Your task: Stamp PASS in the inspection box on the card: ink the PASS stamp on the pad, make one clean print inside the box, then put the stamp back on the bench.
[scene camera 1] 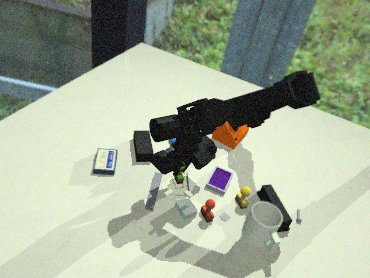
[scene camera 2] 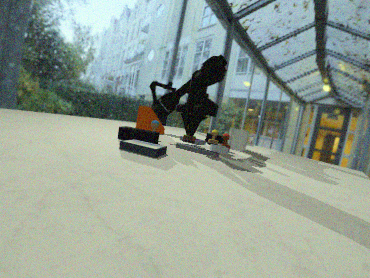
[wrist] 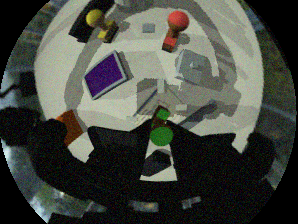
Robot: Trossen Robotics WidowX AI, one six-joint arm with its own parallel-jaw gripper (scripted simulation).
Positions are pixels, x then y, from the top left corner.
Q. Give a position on a clear cup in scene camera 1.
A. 264, 219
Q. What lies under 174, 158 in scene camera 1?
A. The gripper.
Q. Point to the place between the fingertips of the gripper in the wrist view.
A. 158, 122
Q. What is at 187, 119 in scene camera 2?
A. The gripper.
